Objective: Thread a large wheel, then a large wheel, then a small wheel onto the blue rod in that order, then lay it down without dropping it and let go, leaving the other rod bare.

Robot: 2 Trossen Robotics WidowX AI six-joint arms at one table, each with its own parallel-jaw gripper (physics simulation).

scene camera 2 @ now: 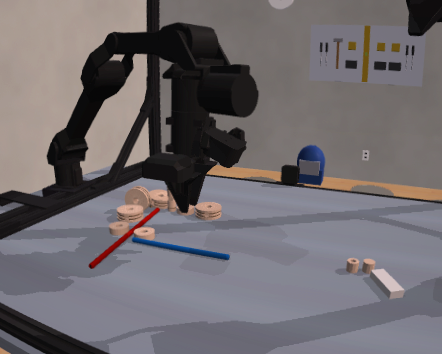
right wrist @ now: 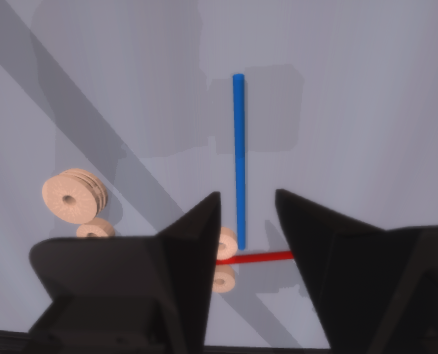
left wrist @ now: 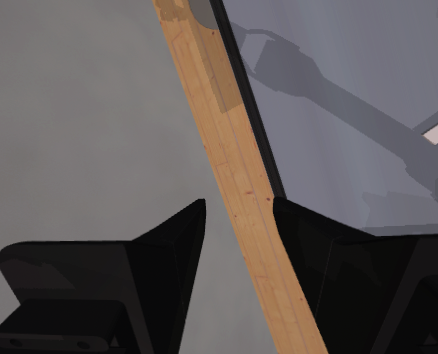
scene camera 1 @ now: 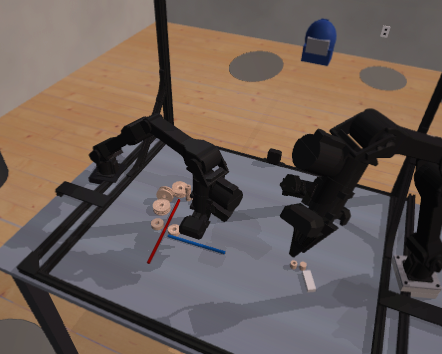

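Pixels of known places: left gripper, between the fingertips: (scene camera 2: 410, 15) (left wrist: 239, 205) (scene camera 1: 296, 253); right gripper, between the fingertips: (scene camera 2: 188, 208) (right wrist: 247, 197); left arm's base, origin of its link: (scene camera 1: 417, 271); right arm's base, origin of its link: (scene camera 2: 69, 184) (scene camera 1: 108, 170).
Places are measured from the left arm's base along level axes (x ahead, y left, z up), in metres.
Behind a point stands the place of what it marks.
The blue rod (scene camera 1: 196, 244) @(x 0.605, y -0.051, z -0.037 m) (scene camera 2: 180, 248) @(x 0.602, y -0.050, z -0.038 m) (right wrist: 239, 150) @(x 0.578, y -0.048, z -0.036 m) lies bare on the table. The bare red rod (scene camera 1: 163, 231) @(x 0.711, y -0.088, z -0.037 m) (scene camera 2: 125, 238) @(x 0.709, y -0.076, z -0.039 m) (right wrist: 262, 257) @(x 0.713, y -0.056, z -0.037 m) lies near its end. Large wheels (scene camera 2: 130, 213) @(x 0.728, y -0.161, z -0.025 m) (scene camera 1: 161, 206) @(x 0.740, y -0.191, z -0.037 m) (right wrist: 70, 199) lie beyond the rods, in scene camera 2 one of them (scene camera 2: 137, 198) @(x 0.731, y -0.218, z -0.012 m) tilted on edge. Small wheels (scene camera 2: 119, 228) @(x 0.729, y -0.101, z -0.032 m) (scene camera 2: 144, 233) @(x 0.676, y -0.088, z -0.032 m) (right wrist: 227, 243) @(x 0.676, y -0.088, z -0.032 m) lie on both sides of the red rod. My right gripper (right wrist: 247, 197) @(x 0.586, y -0.050, z 0.034 m) (scene camera 2: 187, 210) @(x 0.586, y -0.050, z 0.034 m) is open and empty above the table, pointing down. My left gripper (left wrist: 239, 205) @(x 0.375, y 0.207, z 0.286 m) (scene camera 1: 294, 253) @(x 0.375, y 0.207, z 0.286 m) is open and empty, above the table at the right of scene camera 1.
Two small wooden cylinders (scene camera 1: 293, 264) @(x 0.326, y -0.005, z -0.027 m) (scene camera 2: 352, 265) @(x 0.328, y -0.002, z -0.031 m) (scene camera 1: 303, 265) @(x 0.299, y -0.005, z -0.028 m) (scene camera 2: 368, 266) @(x 0.302, y -0.002, z -0.032 m) stand beside a white block (scene camera 1: 309, 281) @(x 0.284, y 0.042, z -0.033 m) (scene camera 2: 387, 283) @(x 0.288, y 0.046, z -0.033 m) at the right. Black frame rails (scene camera 1: 115, 318) @(x 0.771, y 0.200, z -0.051 m) border the table. A small black box (scene camera 1: 274, 156) @(x 0.379, y -0.461, z -0.005 m) (scene camera 2: 290, 175) @(x 0.380, y -0.460, z -0.014 m) is at the far edge.
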